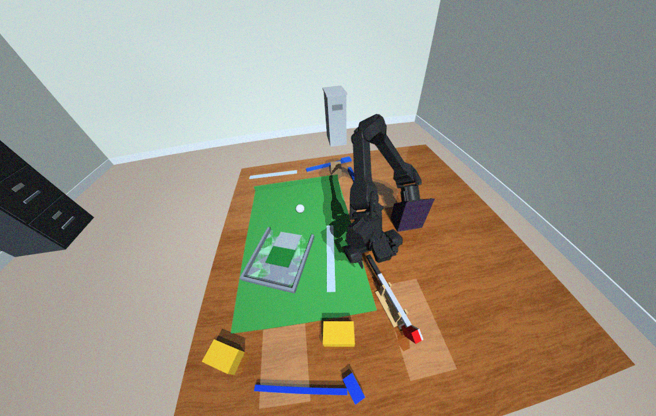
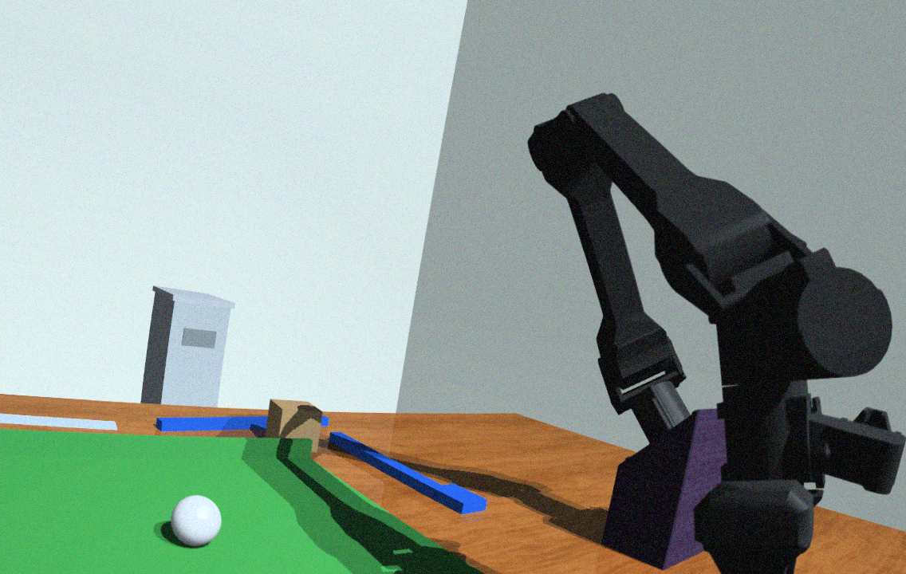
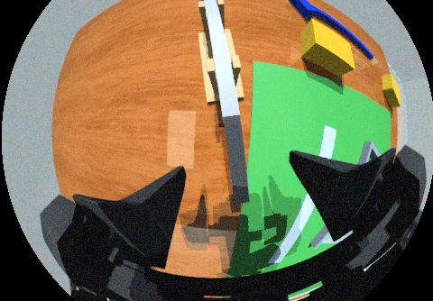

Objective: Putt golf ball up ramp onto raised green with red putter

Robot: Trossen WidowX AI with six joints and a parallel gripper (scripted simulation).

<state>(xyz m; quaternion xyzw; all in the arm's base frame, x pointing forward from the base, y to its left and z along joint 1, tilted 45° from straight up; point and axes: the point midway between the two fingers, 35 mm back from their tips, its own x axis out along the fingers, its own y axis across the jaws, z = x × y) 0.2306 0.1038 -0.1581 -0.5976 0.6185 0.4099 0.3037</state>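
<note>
Right now the red putter is 11 cm to the left of my gripper tip, 2 cm below it and 2 cm behind it. From my gripper tip the other things lie so: wooden stand 13 cm to the left, 4 cm below, 2 cm behind; blue putter 28 cm to the left, 27 cm ahead, 6 cm below; white golf ball 38 cm to the right, 22 cm ahead, 5 cm below.
</note>
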